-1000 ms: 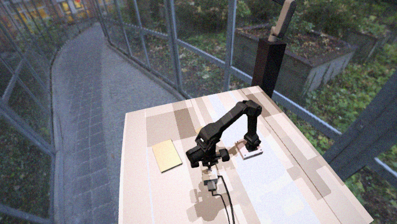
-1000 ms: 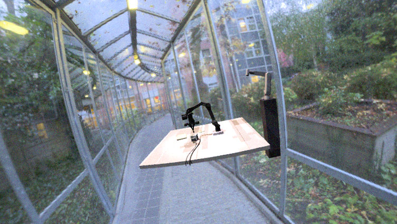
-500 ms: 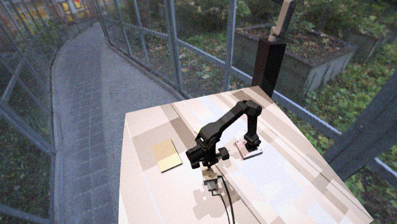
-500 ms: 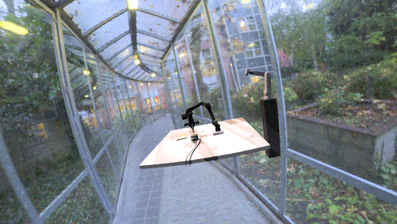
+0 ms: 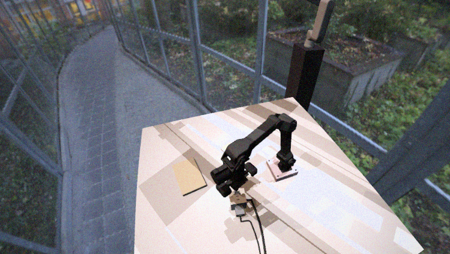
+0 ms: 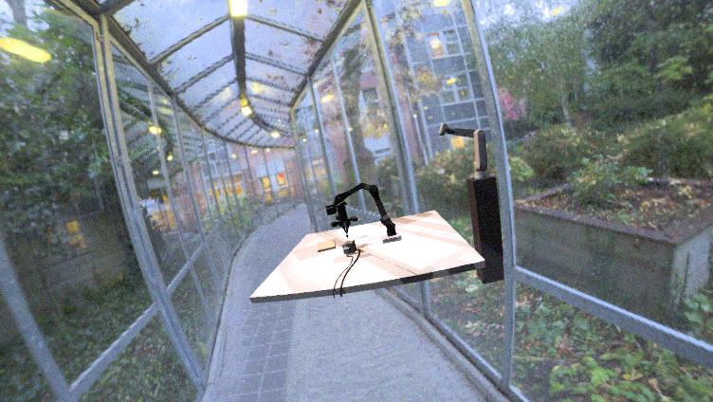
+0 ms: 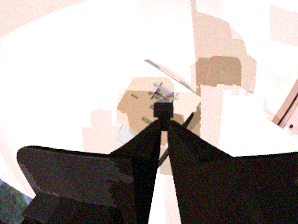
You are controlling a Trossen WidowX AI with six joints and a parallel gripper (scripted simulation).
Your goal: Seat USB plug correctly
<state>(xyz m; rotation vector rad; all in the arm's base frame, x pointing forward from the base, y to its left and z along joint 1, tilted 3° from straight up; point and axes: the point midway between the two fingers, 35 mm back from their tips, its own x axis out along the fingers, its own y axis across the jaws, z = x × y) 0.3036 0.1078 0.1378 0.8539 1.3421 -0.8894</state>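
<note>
The usb plug lies 20 mm below my gripper tip. From my gripper tip the other things lie so: flat tan pad: 230 mm ahead, 210 mm to the right, 130 mm below.
</note>
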